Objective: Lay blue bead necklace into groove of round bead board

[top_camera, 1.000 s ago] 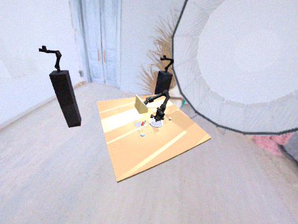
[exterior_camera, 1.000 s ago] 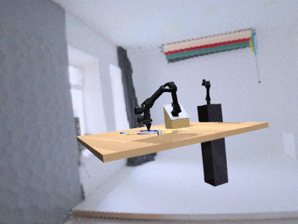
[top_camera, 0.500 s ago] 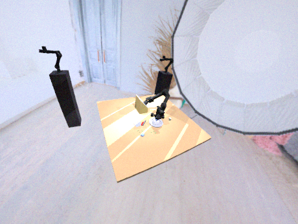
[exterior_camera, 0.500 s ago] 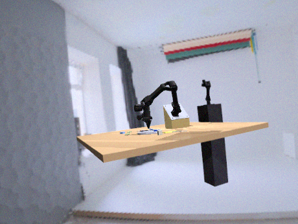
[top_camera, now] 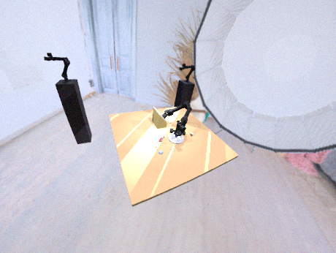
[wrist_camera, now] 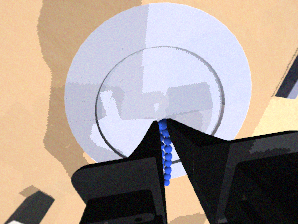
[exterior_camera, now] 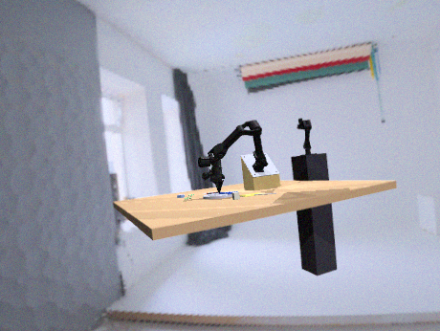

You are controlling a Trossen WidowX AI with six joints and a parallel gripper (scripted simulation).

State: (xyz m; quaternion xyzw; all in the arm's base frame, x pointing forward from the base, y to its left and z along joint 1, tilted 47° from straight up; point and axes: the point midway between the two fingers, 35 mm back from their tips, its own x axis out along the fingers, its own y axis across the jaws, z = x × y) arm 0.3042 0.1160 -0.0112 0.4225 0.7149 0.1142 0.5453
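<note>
Right now my gripper tip is 10 mm above the round bead board. From my gripper tip the other things lie so: yellow flat piece 130 mm behind, 160 mm to the left, 20 mm below; red-and-grey object 30 mm behind, 180 mm to the right, 20 mm below; white cylinder 240 mm to the left, 10 mm below.
</note>
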